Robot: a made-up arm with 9 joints. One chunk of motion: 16 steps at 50 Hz.
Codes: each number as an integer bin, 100 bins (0 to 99) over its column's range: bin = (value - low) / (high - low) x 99, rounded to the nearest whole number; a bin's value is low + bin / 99 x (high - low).
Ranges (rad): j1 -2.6..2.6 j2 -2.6..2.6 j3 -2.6..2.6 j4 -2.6..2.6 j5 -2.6..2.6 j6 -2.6..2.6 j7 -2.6..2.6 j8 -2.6..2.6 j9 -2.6..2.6
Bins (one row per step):
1: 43 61 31 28 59 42 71 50 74
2: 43 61 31 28 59 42 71 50 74
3: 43 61 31 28 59 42 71 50 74
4: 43 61 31 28 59 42 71 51 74
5: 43 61 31 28 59 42 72 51 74
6: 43 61 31 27 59 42 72 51 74
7: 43 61 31 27 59 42 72 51 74
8: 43 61 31 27 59 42 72 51 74
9: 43 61 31 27 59 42 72 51 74
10: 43 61 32 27 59 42 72 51 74
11: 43 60 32 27 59 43 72 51 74
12: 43 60 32 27 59 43 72 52 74
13: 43 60 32 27 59 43 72 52 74
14: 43 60 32 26 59 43 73 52 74
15: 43 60 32 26 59 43 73 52 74
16: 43 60 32 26 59 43 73 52 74
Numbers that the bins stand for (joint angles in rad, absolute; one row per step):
1: -0.3414 0.6040 -0.9717 -1.1293 0.4990 -0.3939 1.1293 0.0263 1.2869
2: -0.3414 0.6040 -0.9717 -1.1293 0.4990 -0.3939 1.1293 0.0263 1.2869
3: -0.3414 0.6040 -0.9717 -1.1293 0.4990 -0.3939 1.1293 0.0263 1.2869
4: -0.3414 0.6040 -0.9717 -1.1293 0.4990 -0.3939 1.1293 0.0788 1.2869
5: -0.3414 0.6040 -0.9717 -1.1293 0.4990 -0.3939 1.1818 0.0788 1.2869
6: -0.3414 0.6040 -0.9717 -1.1818 0.4990 -0.3939 1.1818 0.0788 1.2869
7: -0.3414 0.6040 -0.9717 -1.1818 0.4990 -0.3939 1.1818 0.0788 1.2869
8: -0.3414 0.6040 -0.9717 -1.1818 0.4990 -0.3939 1.1818 0.0788 1.2869
9: -0.3414 0.6040 -0.9717 -1.1818 0.4990 -0.3939 1.1818 0.0788 1.2869
10: -0.3414 0.6040 -0.9192 -1.1818 0.4990 -0.3939 1.1818 0.0788 1.2869
11: -0.3414 0.5515 -0.9192 -1.1818 0.4990 -0.3414 1.1818 0.0788 1.2869
12: -0.3414 0.5515 -0.9192 -1.1818 0.4990 -0.3414 1.1818 0.1313 1.2869
13: -0.3414 0.5515 -0.9192 -1.1818 0.4990 -0.3414 1.1818 0.1313 1.2869
14: -0.3414 0.5515 -0.9192 -1.2343 0.4990 -0.3414 1.2343 0.1313 1.2869
15: -0.3414 0.5515 -0.9192 -1.2343 0.4990 -0.3414 1.2343 0.1313 1.2869
16: -0.3414 0.5515 -0.9192 -1.2343 0.4990 -0.3414 1.2343 0.1313 1.2869

